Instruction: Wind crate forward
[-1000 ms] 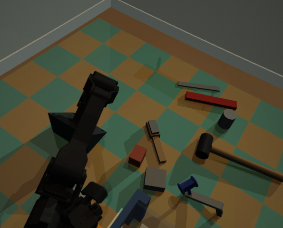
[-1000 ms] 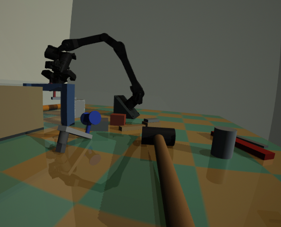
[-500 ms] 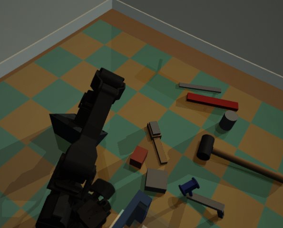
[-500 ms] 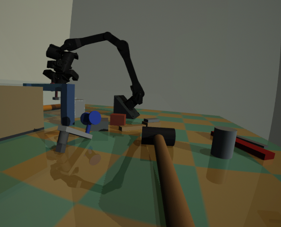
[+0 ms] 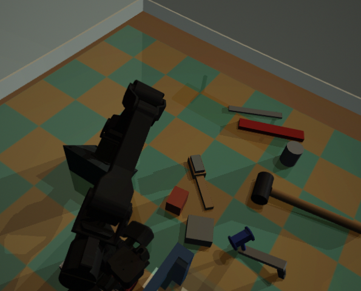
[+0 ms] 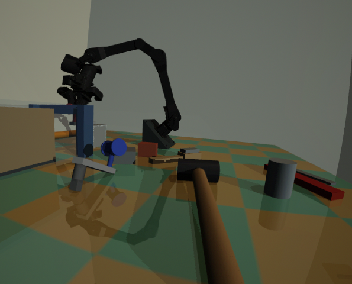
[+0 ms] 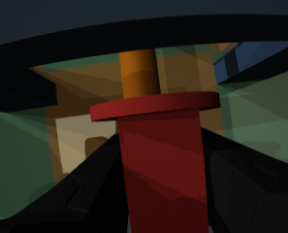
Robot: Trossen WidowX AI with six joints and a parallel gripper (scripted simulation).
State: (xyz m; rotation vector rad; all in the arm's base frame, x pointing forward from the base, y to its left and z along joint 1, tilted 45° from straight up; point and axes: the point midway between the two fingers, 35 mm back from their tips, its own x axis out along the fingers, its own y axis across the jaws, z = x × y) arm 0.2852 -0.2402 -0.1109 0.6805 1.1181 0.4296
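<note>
The red-knobbed winch handle is 50 mm behind my gripper tip and 30 mm below it. The rest, counted from my gripper tip: red cylindrical grip (20 mm behind); grey block (250 mm to the left, 120 mm below, 40 mm ahead); boxy winch (130 mm behind, 100 mm below, 10 mm to the right).
</note>
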